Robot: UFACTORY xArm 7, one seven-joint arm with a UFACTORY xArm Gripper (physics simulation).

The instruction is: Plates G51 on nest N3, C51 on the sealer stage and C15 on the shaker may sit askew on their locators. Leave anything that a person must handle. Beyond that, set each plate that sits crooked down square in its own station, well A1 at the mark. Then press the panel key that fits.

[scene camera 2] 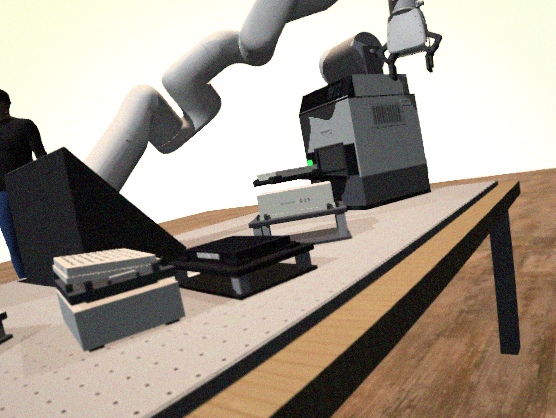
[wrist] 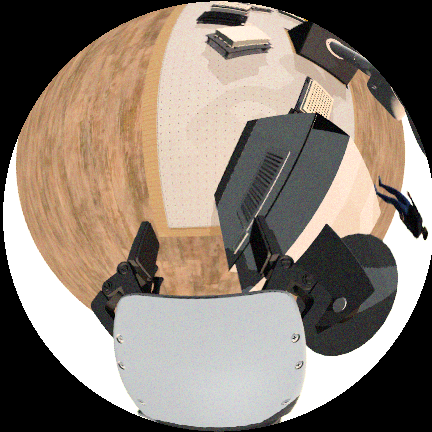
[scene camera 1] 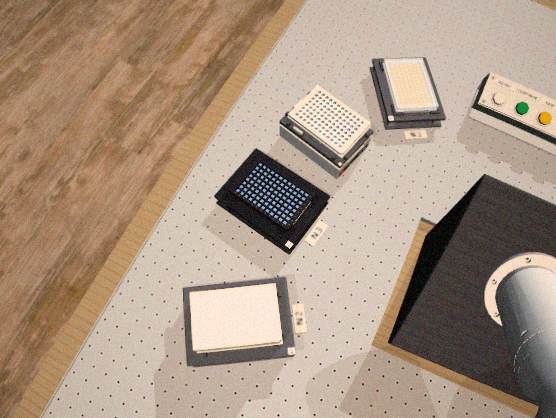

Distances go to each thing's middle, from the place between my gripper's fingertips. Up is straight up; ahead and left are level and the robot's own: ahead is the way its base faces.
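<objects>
Relative to my hand, the plate (scene camera 1: pixel 245 317) is some way below, a good way behind and well to the right of it.
</objects>
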